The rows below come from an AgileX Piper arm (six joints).
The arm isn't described. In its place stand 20 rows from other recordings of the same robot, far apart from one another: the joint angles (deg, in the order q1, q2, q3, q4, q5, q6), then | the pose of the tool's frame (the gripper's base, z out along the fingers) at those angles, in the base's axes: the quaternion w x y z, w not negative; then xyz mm.
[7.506 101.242 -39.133 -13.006 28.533 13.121] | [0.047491 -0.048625 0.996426 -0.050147 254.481 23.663 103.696]
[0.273 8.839 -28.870 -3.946 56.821 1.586] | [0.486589 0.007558 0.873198 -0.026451 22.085 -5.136 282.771]
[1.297 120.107 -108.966 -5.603 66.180 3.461] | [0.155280 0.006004 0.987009 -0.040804 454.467 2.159 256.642]
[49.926 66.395 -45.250 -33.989 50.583 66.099] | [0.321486 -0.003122 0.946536 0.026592 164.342 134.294 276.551]
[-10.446 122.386 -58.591 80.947 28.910 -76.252] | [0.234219 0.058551 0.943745 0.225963 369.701 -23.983 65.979]
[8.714 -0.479 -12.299 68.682 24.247 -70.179] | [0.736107 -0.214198 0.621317 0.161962 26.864 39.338 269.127]
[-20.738 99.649 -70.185 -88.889 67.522 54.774] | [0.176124 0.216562 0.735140 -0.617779 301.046 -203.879 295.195]
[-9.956 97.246 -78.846 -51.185 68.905 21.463] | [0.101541 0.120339 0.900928 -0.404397 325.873 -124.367 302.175]
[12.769 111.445 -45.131 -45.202 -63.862 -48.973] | [0.670202 -0.641880 0.359766 -0.096895 327.133 133.576 154.760]
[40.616 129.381 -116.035 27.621 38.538 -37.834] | [0.351664 -0.478938 0.774919 0.215526 380.227 360.705 242.080]
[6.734 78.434 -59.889 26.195 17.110 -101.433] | [0.448119 -0.594351 0.622110 -0.242727 305.540 47.977 326.309]
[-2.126 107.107 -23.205 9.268 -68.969 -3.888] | [0.638175 0.058961 0.764183 -0.072668 277.650 -23.996 123.799]
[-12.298 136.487 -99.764 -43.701 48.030 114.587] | [0.283913 0.727118 0.612967 -0.122324 461.248 -148.394 102.665]
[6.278 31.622 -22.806 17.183 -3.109 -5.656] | [0.694275 0.038086 0.711307 0.102828 121.836 11.937 307.833]
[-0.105 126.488 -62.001 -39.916 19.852 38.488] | [0.130181 0.017727 0.985381 -0.108462 368.215 -20.504 36.436]
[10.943 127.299 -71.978 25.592 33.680 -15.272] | [0.055957 -0.047843 0.988741 0.130273 380.902 95.849 57.944]
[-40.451 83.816 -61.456 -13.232 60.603 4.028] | [0.065854 0.331568 0.931685 -0.132997 196.315 -191.226 267.077]
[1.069 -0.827 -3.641 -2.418 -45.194 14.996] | [0.944603 0.018154 0.303518 0.123583 13.387 2.974 294.627]
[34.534 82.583 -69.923 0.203 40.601 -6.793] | [0.345451 -0.328940 0.874591 0.086905 258.434 178.098 328.466]
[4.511 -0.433 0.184 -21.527 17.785 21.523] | [0.633935 0.011454 0.773186 -0.013315 54.292 -5.948 186.470]
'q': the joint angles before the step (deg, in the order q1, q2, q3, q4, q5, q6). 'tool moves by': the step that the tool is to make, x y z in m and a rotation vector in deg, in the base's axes. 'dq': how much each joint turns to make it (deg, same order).
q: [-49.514, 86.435, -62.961, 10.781, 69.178, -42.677]
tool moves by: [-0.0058, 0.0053, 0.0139, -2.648, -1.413, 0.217]
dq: [0.003, -3.034, 0.001, -0.680, 0.102, 0.002]
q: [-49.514, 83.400, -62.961, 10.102, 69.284, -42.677]
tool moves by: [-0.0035, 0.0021, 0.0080, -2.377, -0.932, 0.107]
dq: [-0.004, -1.789, 0.007, -0.833, -0.640, -0.006]
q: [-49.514, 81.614, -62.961, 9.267, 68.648, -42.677]
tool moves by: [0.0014, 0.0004, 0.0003, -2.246, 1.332, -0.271]
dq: [1.224, -0.161, 0.018, -2.831, -0.946, 2.073]
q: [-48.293, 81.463, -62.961, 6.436, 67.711, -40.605]
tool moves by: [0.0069, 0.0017, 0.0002, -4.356, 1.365, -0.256]
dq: [2.914, -0.009, 0.012, -4.803, -2.524, 4.189]
